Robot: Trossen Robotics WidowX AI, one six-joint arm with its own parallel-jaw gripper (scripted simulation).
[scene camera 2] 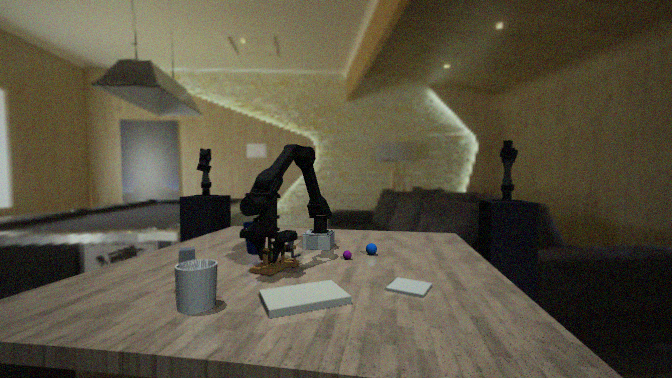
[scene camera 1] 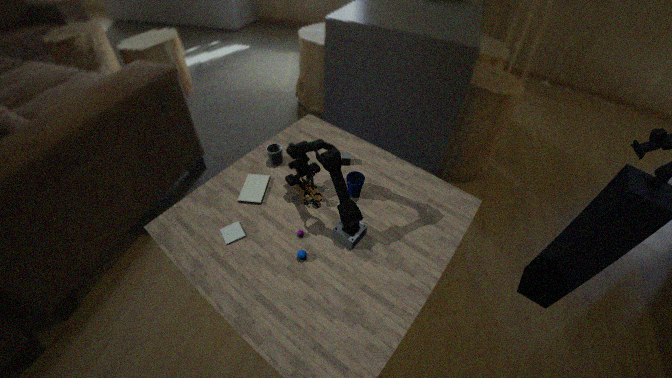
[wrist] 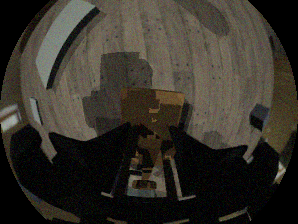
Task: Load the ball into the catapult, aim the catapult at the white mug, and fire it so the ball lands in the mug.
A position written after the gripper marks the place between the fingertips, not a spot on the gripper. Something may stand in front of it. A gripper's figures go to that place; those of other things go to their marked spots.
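There's a wooden catapult (scene camera 2: 268, 266) and a white flat slab (scene camera 2: 287, 300), and their marked spots are 290 mm apart. The slab is 780 mm from the lens, and so is a white mug (scene camera 2: 195, 281), also 780 mm from the lens. For the catapult it's 1050 mm from the lens, and the gripper (scene camera 2: 268, 260) is at 1060 mm from the lens.
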